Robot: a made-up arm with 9 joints. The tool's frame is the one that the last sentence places.
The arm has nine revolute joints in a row. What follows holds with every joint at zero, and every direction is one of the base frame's.
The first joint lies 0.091 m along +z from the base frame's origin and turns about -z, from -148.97 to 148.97 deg.
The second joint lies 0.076 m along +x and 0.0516 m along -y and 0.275 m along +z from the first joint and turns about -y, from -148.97 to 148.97 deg.
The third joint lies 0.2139 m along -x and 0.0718 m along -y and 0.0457 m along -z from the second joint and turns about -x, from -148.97 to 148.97 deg.
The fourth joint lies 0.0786 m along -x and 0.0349 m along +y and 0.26 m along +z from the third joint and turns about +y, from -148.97 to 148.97 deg.
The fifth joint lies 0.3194 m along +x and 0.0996 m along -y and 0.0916 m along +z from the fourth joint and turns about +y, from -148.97 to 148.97 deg.
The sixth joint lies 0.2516 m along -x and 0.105 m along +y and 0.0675 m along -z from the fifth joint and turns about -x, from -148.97 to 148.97 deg.
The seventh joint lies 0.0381 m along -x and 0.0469 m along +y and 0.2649 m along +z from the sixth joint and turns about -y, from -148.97 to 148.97 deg.
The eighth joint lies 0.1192 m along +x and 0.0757 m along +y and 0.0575 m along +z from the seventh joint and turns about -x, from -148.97 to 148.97 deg.
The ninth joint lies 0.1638 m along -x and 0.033 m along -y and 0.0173 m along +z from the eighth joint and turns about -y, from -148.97 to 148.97 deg.
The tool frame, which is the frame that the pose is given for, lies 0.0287 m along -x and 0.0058 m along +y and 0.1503 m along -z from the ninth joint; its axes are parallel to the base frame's.
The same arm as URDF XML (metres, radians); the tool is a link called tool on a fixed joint. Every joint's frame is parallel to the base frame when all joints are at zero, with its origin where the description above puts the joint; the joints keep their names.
<robot name="arm">
<joint name="joint 1" type="revolute"><parent link="base_link"/><child link="link1"/><origin xyz="0 0 0.091" rpy="0 0 0"/><axis xyz="0 0 -1"/><limit lower="-2.6" upper="2.6"/></joint>
<joint name="joint 2" type="revolute"><parent link="link1"/><child link="link2"/><origin xyz="0.076 -0.0516 0.275" rpy="0 0 0"/><axis xyz="0 -1 0"/><limit lower="-2.6" upper="2.6"/></joint>
<joint name="joint 3" type="revolute"><parent link="link2"/><child link="link3"/><origin xyz="-0.2139 -0.0718 -0.0457" rpy="0 0 0"/><axis xyz="-1 0 0"/><limit lower="-2.6" upper="2.6"/></joint>
<joint name="joint 4" type="revolute"><parent link="link3"/><child link="link4"/><origin xyz="-0.0786 0.0349 0.26" rpy="0 0 0"/><axis xyz="0 1 0"/><limit lower="-2.6" upper="2.6"/></joint>
<joint name="joint 5" type="revolute"><parent link="link4"/><child link="link5"/><origin xyz="0.3194 -0.0996 0.0916" rpy="0 0 0"/><axis xyz="0 1 0"/><limit lower="-2.6" upper="2.6"/></joint>
<joint name="joint 6" type="revolute"><parent link="link5"/><child link="link6"/><origin xyz="-0.2516 0.105 -0.0675" rpy="0 0 0"/><axis xyz="-1 0 0"/><limit lower="-2.6" upper="2.6"/></joint>
<joint name="joint 7" type="revolute"><parent link="link6"/><child link="link7"/><origin xyz="-0.0381 0.0469 0.2649" rpy="0 0 0"/><axis xyz="0 -1 0"/><limit lower="-2.6" upper="2.6"/></joint>
<joint name="joint 8" type="revolute"><parent link="link7"/><child link="link8"/><origin xyz="0.1192 0.0757 0.0575" rpy="0 0 0"/><axis xyz="-1 0 0"/><limit lower="-2.6" upper="2.6"/></joint>
<joint name="joint 9" type="revolute"><parent link="link8"/><child link="link9"/><origin xyz="-0.1638 -0.033 0.0173" rpy="0 0 0"/><axis xyz="0 -1 0"/><limit lower="-2.6" upper="2.6"/></joint>
<joint name="tool_joint" type="fixed"><parent link="link9"/><child link="tool"/><origin xyz="-0.0287 0.0058 -0.1503" rpy="0 0 0"/></joint>
<link name="base_link"/>
<link name="link1"/>
<link name="link2"/>
<link name="link3"/>
<link name="link4"/>
<link name="link5"/>
<link name="link6"/>
<link name="link7"/>
<link name="link8"/>
<link name="link9"/>
<link name="tool"/>
</robot>

